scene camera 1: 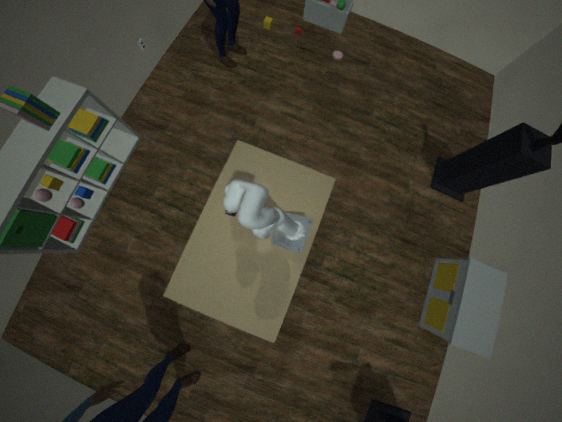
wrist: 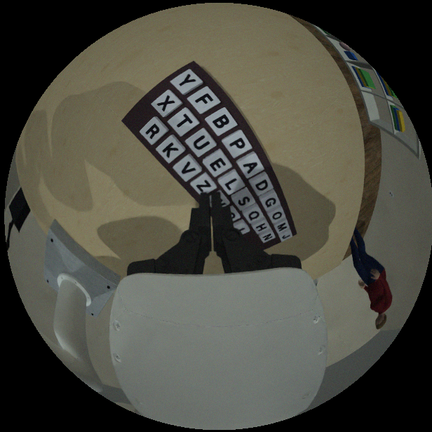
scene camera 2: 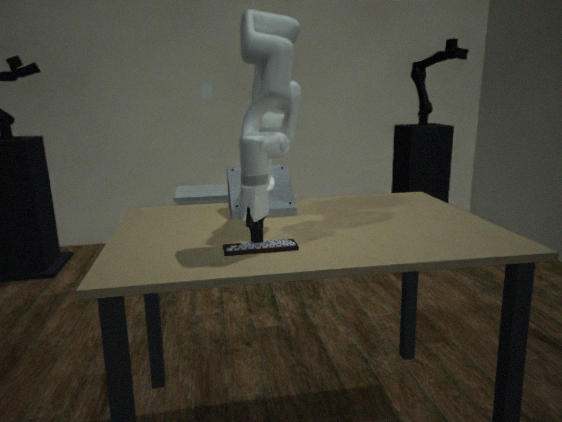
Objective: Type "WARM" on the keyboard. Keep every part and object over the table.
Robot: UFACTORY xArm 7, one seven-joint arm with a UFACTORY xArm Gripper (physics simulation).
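Where they show: gripper, fingertip midpoint: (scene camera 2: 257, 242); arm's base, origin of the base link: (scene camera 1: 294, 230).
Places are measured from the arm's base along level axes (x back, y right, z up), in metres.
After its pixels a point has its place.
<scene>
The dark red keyboard (scene camera 2: 261, 247) @[y 0.040, x -0.472, z -0.091 m] (wrist: 210, 142) lies on the table (scene camera 1: 205, 280) @[y -0.528, x -0.418, z -0.103 m] (scene camera 2: 425, 245) @[y -0.423, x -0.516, z -0.103 m] (wrist: 300, 85), with white letter keys in three rows. My gripper (scene camera 2: 256, 240) @[y 0.048, x -0.426, z -0.089 m] (wrist: 210, 205) is shut and empty, pointing down at the keyboard. In the wrist view its fingertips are beside the Z key (wrist: 203, 186), at a partly covered key whose letter I cannot read fully. Whether they touch a key cannot be told. The A key (wrist: 250, 166), R key (wrist: 151, 131) and M key (wrist: 281, 228) show. In scene camera 1 the arm hides the fingertips and most of the keyboard.
The arm's grey base plate (scene camera 1: 306, 227) @[y 0.044, x 0.060, z 0.038 m] (scene camera 2: 287, 195) @[y -0.103, x -0.059, z -0.039 m] (wrist: 52, 255) is at the back edge of the table. A shelf unit (scene camera 1: 70, 87) and a black pedestal (scene camera 1: 490, 160) stand on the floor away from the table. People's legs (scene camera 1: 227, 25) show beyond the table.
</scene>
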